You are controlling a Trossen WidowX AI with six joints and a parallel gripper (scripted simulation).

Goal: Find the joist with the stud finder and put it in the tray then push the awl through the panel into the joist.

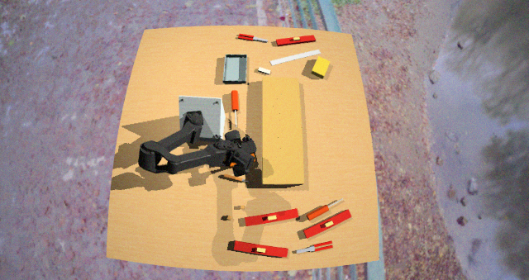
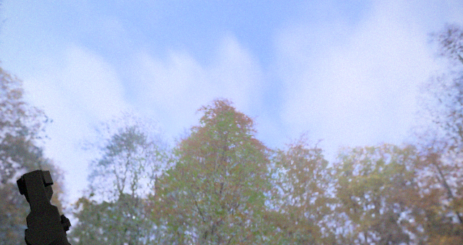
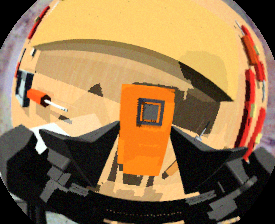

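Now: gripper tip 10 cm to the left of the awl, 2 cm above it and 1 cm past it. The rest, counted from my gripper tip: orange stud finder 2 cm above, 1 cm ahead; white cylinder 45 cm to the left, 12 cm ahead, 2 cm below; grey tray 46 cm to the left, 3 cm behind, 1 cm below.
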